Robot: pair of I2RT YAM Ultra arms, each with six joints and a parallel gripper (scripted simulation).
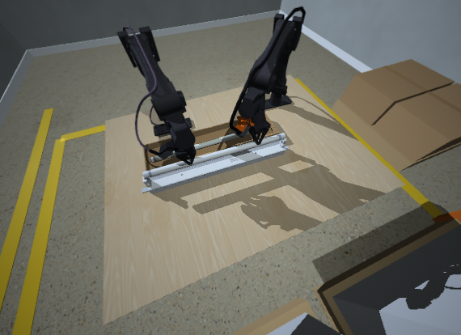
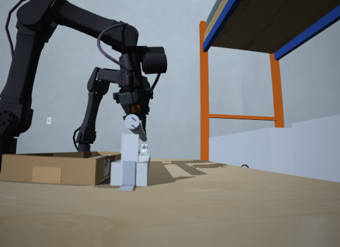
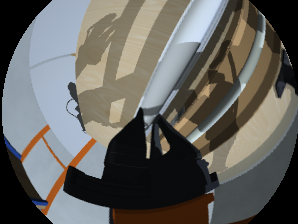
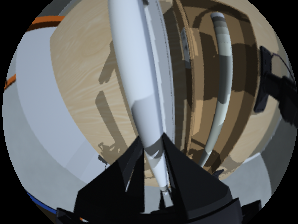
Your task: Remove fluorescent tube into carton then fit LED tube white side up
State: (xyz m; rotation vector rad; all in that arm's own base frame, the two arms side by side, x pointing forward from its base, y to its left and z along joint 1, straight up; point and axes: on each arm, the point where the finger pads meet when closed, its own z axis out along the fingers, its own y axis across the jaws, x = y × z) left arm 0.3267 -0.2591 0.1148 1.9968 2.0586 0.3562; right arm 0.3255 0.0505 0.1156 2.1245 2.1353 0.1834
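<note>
My right hand is 12 cm to the right of the LED tube and 1 cm above it. The rest, counted from my right hand: brown carton: 14 cm behind, 12 cm to the left, 9 cm below; then white fixture: 12 cm to the left, 6 cm below; then old fluorescent tube: 14 cm behind, 12 cm to the left, 10 cm below.
</note>
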